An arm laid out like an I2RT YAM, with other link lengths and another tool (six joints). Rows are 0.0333 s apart.
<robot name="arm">
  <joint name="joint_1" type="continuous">
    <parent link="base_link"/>
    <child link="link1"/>
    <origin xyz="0 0 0.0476"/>
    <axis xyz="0 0 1"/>
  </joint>
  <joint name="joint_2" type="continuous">
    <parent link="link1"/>
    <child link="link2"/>
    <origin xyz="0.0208 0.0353 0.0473"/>
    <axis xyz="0 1 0"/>
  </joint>
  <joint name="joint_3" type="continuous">
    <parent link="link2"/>
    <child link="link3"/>
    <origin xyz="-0.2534 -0.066 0"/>
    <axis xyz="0 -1 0"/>
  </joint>
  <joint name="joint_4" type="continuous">
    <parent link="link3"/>
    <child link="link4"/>
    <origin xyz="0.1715 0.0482 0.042"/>
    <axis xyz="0 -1 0"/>
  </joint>
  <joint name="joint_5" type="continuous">
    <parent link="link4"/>
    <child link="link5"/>
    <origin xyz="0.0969 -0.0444 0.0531"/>
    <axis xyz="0 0 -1"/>
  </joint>
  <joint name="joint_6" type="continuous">
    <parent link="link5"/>
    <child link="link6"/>
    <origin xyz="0.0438 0 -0.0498"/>
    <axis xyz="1 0 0"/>
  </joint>
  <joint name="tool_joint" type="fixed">
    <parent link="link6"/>
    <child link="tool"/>
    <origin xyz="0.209 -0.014 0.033" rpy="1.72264 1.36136 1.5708"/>
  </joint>
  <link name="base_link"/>
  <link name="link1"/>
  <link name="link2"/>
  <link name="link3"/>
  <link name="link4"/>
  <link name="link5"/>
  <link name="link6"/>
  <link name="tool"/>
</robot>
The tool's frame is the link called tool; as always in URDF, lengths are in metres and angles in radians. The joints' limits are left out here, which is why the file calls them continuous.
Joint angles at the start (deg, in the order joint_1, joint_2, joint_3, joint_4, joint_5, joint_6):
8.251, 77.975, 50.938, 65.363, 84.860, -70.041
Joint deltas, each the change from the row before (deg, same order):
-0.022, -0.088, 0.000, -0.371, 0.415, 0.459
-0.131, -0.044, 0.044, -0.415, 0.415, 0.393
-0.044, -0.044, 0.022, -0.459, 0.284, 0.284
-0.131, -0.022, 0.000, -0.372, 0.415, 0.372
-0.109, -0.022, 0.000, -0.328, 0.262, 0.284
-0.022, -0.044, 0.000, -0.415, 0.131, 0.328
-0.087, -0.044, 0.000, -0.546, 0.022, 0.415
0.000, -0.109, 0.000, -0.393, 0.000, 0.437
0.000, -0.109, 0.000, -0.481, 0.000, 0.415
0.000, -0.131, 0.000, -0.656, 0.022, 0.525
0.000, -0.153, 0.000, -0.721, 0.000, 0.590
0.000, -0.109, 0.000, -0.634, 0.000, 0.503
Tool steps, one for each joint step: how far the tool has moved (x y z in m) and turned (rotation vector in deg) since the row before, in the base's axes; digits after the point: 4 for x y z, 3 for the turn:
-0.0015, -0.0007, -0.0014, 0.310, -0.131, -0.324
-0.0017, -0.0011, -0.0014, 0.286, -0.024, -0.440
-0.0007, -0.0005, -0.0012, 0.172, 0.135, -0.257
-0.0016, -0.0011, -0.0016, 0.271, 0.017, -0.447
-0.0010, -0.0008, -0.0011, 0.166, 0.046, -0.308
-0.0002, -0.0002, -0.0008, 0.086, 0.056, -0.116
0.0000, -0.0004, -0.0007, 0.020, 0.091, -0.091
-0.0002, 0.0000, -0.0002, 0.040, -0.148, 0.014
0.0000, 0.0000, -0.0003, 0.024, -0.039, 0.013
0.0001, 0.0000, -0.0006, 0.036, 0.006, -0.001
0.0001, 0.0000, -0.0006, 0.030, -0.017, 0.018
0.0002, 0.0000, -0.0006, 0.020, 0.026, 0.015

